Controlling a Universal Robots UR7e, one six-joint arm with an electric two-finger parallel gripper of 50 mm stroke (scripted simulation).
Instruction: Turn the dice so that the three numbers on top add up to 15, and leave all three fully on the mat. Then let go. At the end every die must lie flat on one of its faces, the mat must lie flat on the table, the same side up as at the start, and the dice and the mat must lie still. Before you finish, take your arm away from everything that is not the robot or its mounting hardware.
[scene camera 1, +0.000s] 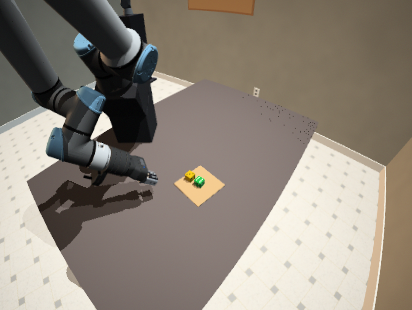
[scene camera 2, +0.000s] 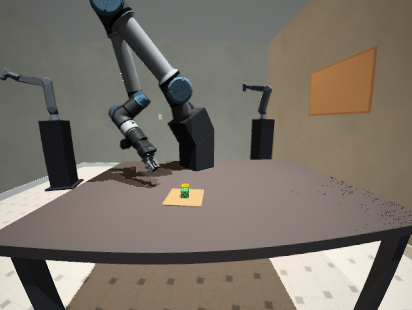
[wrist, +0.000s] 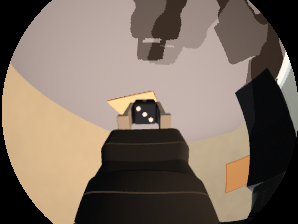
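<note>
Visible to me are a tan mat (scene camera 1: 198, 196) and my gripper (scene camera 1: 154, 179). My gripper appears in the wrist view (wrist: 144, 108) as well.
</note>
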